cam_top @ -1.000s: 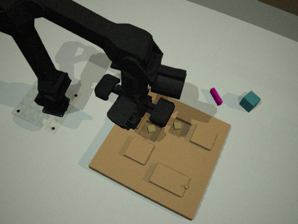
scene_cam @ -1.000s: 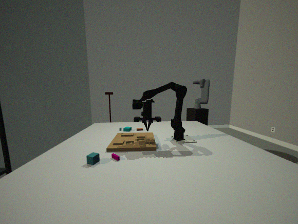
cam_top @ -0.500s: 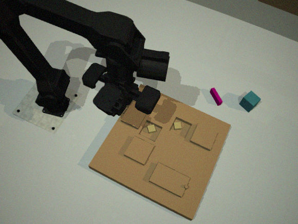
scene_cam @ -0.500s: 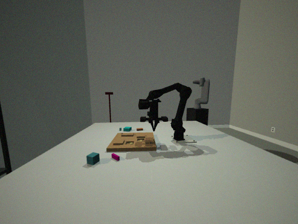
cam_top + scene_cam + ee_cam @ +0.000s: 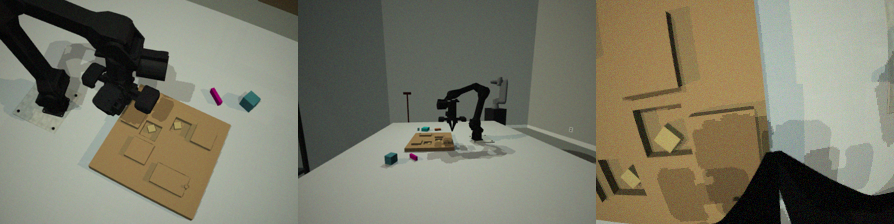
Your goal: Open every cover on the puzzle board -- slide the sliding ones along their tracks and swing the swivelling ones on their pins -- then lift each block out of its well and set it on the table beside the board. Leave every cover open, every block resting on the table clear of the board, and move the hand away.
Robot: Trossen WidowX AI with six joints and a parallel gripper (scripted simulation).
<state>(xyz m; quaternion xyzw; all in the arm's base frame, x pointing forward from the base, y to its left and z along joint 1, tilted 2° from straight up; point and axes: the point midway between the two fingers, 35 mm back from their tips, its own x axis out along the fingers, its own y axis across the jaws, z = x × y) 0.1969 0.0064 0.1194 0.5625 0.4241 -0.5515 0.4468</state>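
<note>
The tan puzzle board is 13 cm ahead of my gripper tip, 6 cm to the right of it and 6 cm below it. Round my gripper tip: orange block: 34 cm to the right, 7 cm below, 3 cm ahead; teal block: 36 cm to the right, 15 cm ahead, 7 cm below; magenta bar: 26 cm ahead, 15 cm to the left, 7 cm below.
</note>
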